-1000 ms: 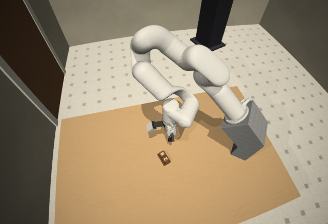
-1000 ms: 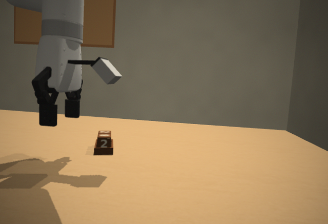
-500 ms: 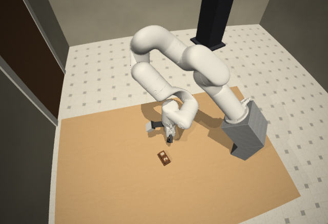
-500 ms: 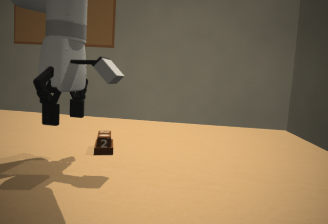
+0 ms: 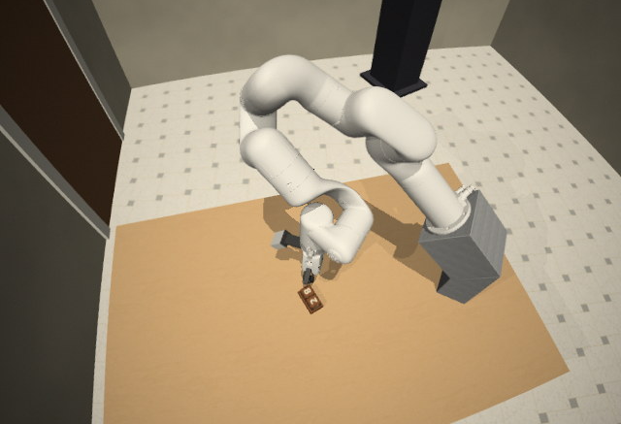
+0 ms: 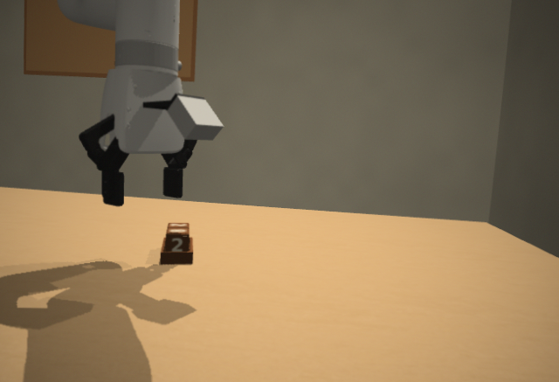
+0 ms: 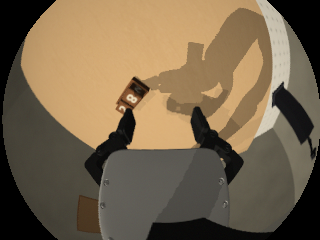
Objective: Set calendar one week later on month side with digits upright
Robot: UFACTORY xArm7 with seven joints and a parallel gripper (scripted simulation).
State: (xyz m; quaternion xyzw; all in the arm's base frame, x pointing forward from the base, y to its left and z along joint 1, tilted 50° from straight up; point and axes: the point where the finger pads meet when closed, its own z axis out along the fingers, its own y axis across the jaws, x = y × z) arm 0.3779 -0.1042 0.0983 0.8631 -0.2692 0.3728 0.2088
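Now: the brown tray 4 cm ahead of my hand, 6 cm to the left of it and 9 cm below it.
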